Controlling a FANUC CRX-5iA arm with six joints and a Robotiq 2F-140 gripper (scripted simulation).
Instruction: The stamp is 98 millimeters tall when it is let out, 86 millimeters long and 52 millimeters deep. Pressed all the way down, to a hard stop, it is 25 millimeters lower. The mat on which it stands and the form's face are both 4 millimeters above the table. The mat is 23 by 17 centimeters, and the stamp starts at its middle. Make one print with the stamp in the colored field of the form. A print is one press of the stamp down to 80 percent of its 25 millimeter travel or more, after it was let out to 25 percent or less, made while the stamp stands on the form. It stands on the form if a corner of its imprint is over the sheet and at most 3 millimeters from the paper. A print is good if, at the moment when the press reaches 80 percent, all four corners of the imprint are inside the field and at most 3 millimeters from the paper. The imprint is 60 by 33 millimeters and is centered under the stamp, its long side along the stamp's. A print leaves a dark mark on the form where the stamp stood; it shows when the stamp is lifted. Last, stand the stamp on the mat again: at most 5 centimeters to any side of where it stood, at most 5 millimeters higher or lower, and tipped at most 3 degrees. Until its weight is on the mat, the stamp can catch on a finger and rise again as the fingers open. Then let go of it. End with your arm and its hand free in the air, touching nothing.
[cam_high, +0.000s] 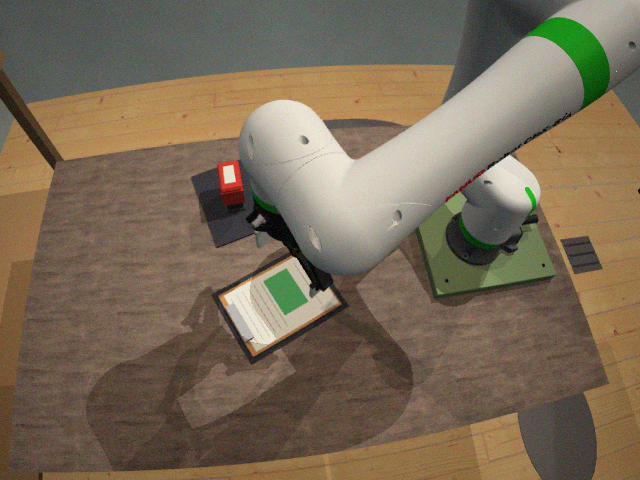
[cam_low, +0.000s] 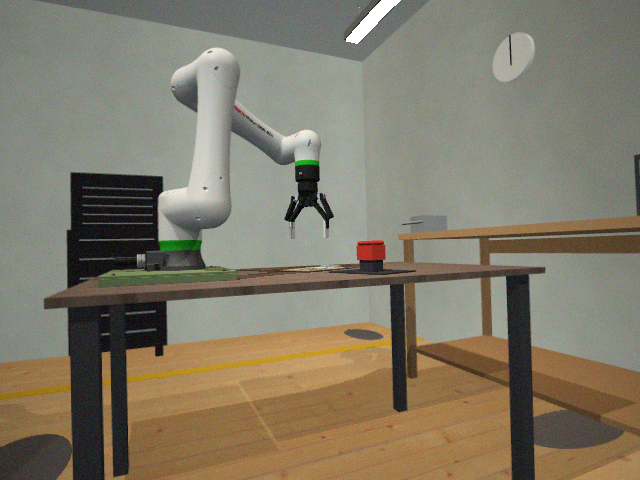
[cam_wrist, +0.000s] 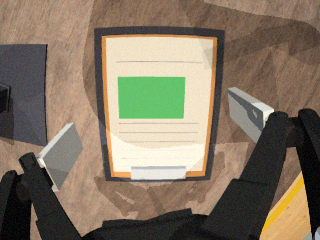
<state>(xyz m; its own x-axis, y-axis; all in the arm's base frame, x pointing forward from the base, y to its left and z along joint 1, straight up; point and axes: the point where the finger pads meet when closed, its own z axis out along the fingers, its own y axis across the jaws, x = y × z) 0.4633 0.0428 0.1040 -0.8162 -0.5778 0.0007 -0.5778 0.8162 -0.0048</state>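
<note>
Now: hand 10 cm short of the red stamp, 26 cm to the left of it and 8 cm above it. The rest, counted from my hand: dark mat 10 cm ahead, 26 cm to the right, 13 cm below; then form on clipboard 4 cm ahead, 3 cm to the left, 13 cm below.
</note>
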